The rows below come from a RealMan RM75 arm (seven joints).
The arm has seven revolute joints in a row. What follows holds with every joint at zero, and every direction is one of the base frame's. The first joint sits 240.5 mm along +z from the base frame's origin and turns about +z. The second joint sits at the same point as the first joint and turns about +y. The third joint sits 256 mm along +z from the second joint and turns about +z. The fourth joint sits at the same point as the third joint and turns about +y. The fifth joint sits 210 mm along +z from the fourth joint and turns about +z. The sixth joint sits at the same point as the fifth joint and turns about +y. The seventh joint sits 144 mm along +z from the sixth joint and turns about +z. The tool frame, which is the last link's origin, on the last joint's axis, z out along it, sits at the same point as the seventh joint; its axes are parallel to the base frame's.
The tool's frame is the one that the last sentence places.
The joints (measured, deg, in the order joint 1, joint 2, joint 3, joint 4, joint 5, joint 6, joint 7), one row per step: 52.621 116.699 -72.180 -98.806 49.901 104.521 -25.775; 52.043 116.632 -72.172 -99.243 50.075 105.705 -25.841; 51.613 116.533 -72.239 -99.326 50.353 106.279 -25.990; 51.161 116.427 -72.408 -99.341 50.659 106.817 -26.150; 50.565 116.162 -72.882 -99.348 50.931 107.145 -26.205; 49.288 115.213 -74.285 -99.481 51.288 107.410 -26.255; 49.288 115.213 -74.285 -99.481 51.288 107.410 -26.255; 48.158 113.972 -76.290 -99.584 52.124 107.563 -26.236
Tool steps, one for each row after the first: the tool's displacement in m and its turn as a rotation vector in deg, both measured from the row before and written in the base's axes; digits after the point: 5 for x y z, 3 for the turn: 0.00439 -0.00271 0.00072 -0.636 -0.733 -0.371; 0.00310 -0.00143 0.00011 -0.518 -0.380 -0.228; 0.00325 -0.00151 -0.00030 -0.605 -0.423 -0.232; 0.00397 -0.00127 -0.00049 -0.485 -0.581 -0.313; 0.00847 -0.00168 -0.00016 -0.471 -1.547 -0.455; 0.00000 0.00000 0.00000 0.000 0.000 0.000; 0.00739 -0.00280 -0.00110 -0.946 -1.782 -0.014
